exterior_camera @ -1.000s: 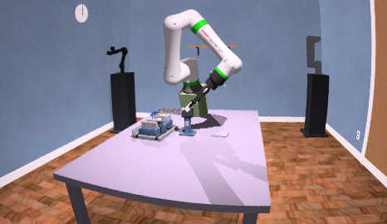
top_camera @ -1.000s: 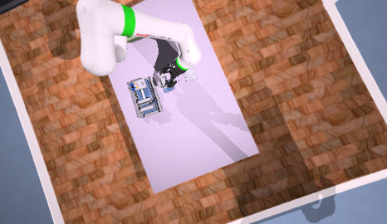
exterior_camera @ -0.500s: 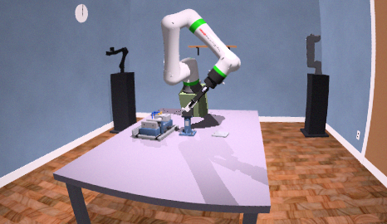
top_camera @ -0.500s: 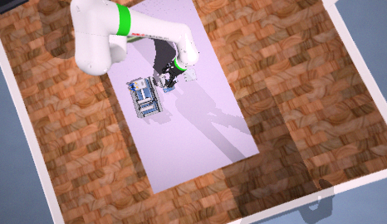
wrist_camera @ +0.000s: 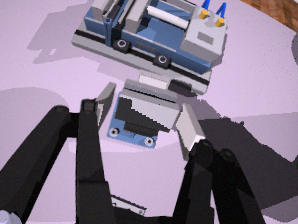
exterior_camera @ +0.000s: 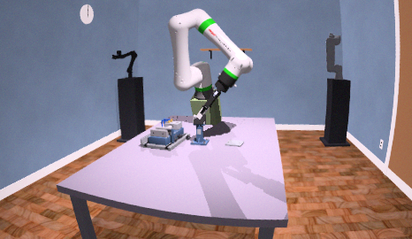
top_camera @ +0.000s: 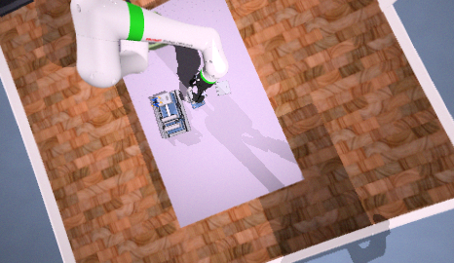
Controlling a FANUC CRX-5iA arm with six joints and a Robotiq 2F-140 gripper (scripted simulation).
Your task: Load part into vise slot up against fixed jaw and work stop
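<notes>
Now: the part 2 cm to the right of my hand and 2 cm below it. From my hand the other things lie so: air cylinder rod (21 cm to the right, 10 cm below).
</notes>
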